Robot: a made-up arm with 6 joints.
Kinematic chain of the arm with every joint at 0, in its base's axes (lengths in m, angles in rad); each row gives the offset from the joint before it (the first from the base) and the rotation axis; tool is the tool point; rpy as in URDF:
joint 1: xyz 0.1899 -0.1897 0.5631 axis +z
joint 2: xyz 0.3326 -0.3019 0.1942 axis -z
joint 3: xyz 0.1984 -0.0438 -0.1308 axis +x
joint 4: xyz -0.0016 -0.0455 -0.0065 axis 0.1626 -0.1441 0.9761
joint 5: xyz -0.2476 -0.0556 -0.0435 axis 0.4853 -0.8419 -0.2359
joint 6: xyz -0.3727 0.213 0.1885 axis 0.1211 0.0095 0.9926
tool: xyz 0.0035 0.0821 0.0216 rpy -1.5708 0 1.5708
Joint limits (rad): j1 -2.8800..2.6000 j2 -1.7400..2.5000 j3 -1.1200..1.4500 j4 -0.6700..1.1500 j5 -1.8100..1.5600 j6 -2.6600..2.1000
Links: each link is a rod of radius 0.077 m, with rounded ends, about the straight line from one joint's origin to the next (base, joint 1, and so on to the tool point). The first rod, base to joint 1, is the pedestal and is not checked.
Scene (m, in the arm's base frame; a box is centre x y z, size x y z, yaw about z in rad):
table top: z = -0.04
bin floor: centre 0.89 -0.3 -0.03 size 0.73 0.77 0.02 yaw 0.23
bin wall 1: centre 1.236 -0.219 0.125 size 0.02 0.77 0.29 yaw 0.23
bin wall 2: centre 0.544 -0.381 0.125 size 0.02 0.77 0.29 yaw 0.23
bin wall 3: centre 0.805 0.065 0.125 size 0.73 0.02 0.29 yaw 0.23
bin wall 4: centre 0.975 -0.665 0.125 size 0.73 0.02 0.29 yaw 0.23
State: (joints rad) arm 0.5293 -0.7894 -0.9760 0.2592 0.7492 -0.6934
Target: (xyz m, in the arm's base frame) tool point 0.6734 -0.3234 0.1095
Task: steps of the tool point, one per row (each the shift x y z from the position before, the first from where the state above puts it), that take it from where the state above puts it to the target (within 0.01 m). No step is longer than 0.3 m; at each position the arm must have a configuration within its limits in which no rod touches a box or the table.
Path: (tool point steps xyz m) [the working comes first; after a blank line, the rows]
Joints at the target: 0.8945 -1.4866 -1.1200 -0.5740 1.3278 -0.0012
Straight joint move there: touches bin wall 2.

1: 0.1324 0.1006 -0.1548
2: 0.0974 0.1746 -0.1575
3: -0.0389 0.0531 -0.1056
4: -0.0507 0.0716 -0.0922

